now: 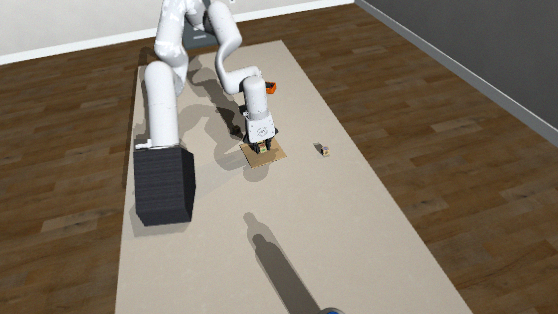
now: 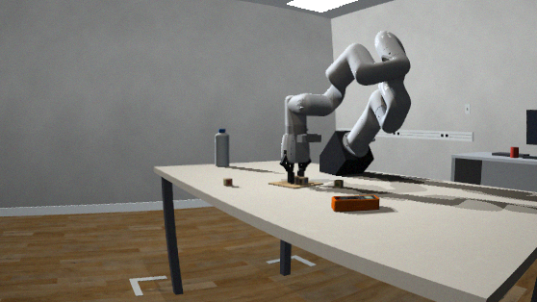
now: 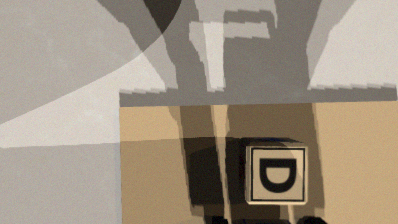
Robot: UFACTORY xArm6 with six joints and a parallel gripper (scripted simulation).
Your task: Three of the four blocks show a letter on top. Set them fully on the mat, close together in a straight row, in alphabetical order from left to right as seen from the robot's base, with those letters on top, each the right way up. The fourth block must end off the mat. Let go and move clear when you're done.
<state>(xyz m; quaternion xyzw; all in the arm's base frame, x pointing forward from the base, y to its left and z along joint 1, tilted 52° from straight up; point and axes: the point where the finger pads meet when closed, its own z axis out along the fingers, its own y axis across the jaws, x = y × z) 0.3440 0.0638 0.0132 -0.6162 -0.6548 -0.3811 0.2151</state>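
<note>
The thin mat is 20 mm below my hand. Round my hand: grey bottle 700 mm to the right, 70 mm above, 10 mm ahead.
</note>
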